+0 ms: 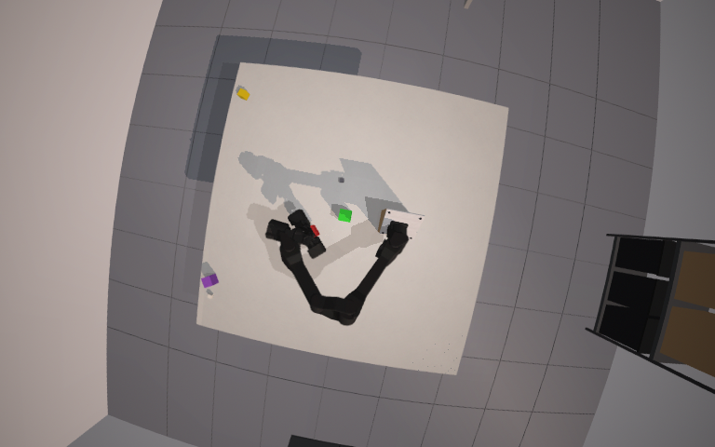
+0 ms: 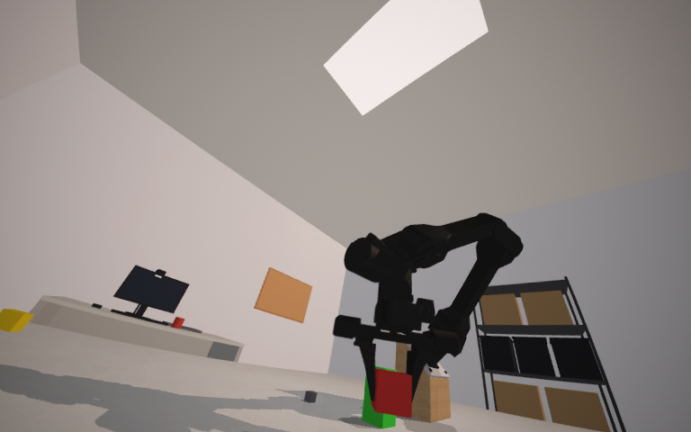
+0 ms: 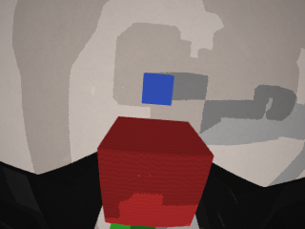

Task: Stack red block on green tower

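Right now my gripper tip is 40 mm above the small blue block, 30 mm to the right of it and 30 mm short of it. The rest, counted from my gripper tip: purple block 440 mm ahead, 330 mm to the left, 30 mm below; then yellow block 550 mm to the right, 460 mm ahead, 40 mm below; then red block 20 mm above.
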